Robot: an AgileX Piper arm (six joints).
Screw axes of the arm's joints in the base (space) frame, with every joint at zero. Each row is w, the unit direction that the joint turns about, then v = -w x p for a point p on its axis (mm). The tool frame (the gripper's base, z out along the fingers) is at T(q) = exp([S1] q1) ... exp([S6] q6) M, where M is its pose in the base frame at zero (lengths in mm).
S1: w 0 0 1 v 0 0 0
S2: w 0 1 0 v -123 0 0
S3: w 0 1 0 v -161.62 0 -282.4
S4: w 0.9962 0 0.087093 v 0 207.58 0
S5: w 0 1 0 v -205.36 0 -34.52
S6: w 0.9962 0 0.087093 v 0 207.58 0
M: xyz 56.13 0 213.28 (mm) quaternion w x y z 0.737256 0 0.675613 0
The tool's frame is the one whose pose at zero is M.
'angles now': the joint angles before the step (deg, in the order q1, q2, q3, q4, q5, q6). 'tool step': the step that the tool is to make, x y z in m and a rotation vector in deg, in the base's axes. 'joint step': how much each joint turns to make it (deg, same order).
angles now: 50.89 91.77 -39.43 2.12 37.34 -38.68
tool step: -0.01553 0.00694 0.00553 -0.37 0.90 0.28
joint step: 3.89 -1.34 -0.06 0.18 2.15 3.54
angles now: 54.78 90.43 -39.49 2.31 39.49 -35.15
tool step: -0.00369 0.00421 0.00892 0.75 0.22 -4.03
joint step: 1.24 -1.26 -1.10 0.15 1.74 5.24
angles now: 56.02 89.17 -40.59 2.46 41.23 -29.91
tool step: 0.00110 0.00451 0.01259 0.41 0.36 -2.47
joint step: 0.28 -1.01 -2.40 0.24 3.19 2.71
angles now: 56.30 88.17 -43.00 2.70 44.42 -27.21
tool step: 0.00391 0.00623 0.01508 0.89 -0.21 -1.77
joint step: 0.00 -0.73 -3.23 0.05 3.05 1.86
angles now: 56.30 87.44 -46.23 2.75 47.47 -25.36
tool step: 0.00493 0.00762 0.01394 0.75 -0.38 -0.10
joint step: 0.00 0.00 -3.60 0.00 2.76 0.21
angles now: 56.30 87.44 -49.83 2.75 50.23 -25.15
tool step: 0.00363 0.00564 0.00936 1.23 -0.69 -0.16
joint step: -0.01 0.00 -2.30 0.08 0.89 0.15
